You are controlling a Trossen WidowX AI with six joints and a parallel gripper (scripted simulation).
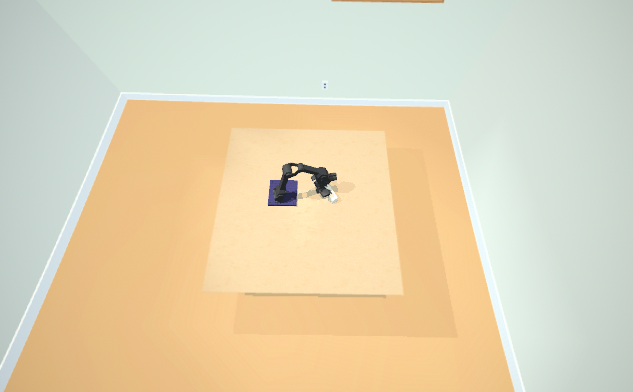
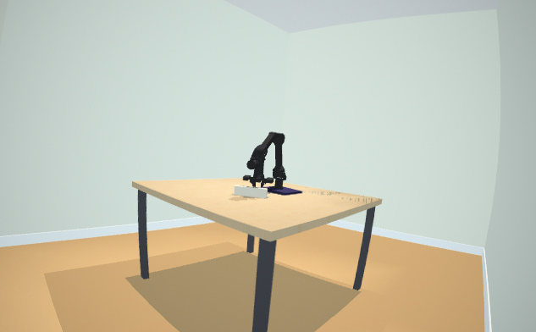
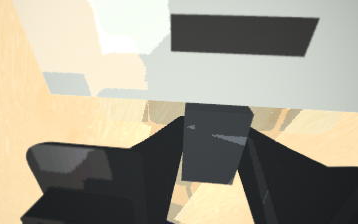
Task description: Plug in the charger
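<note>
My gripper tip is now 2 cm short of the two-prong charger, 1 cm to the right of it and 1 cm below it.
</note>
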